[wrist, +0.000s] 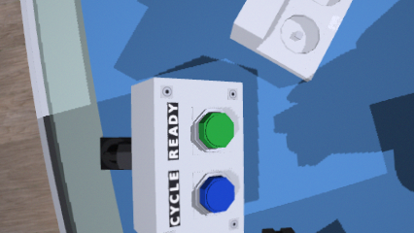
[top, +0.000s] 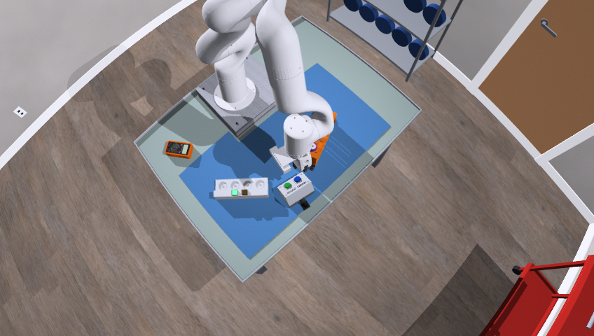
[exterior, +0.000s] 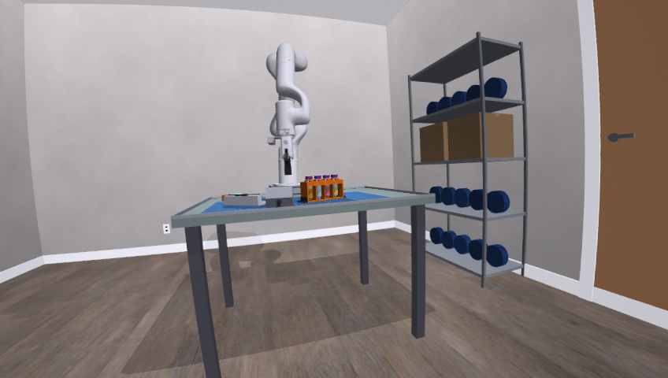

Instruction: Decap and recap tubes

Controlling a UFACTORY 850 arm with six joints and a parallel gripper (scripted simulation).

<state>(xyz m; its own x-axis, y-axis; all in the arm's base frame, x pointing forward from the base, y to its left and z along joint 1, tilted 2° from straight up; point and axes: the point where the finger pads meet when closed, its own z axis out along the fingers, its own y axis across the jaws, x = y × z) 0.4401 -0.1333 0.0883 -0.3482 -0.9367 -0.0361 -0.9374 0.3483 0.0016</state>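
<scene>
Right now the green ready key is 7 cm to the right of my hand and 9 cm below it. The rest, counted from my hand: blue cycle key (2 cm ahead, 2 cm to the right, 9 cm below); grey key housing (3 cm ahead, 5 cm to the right, 10 cm below).
</scene>
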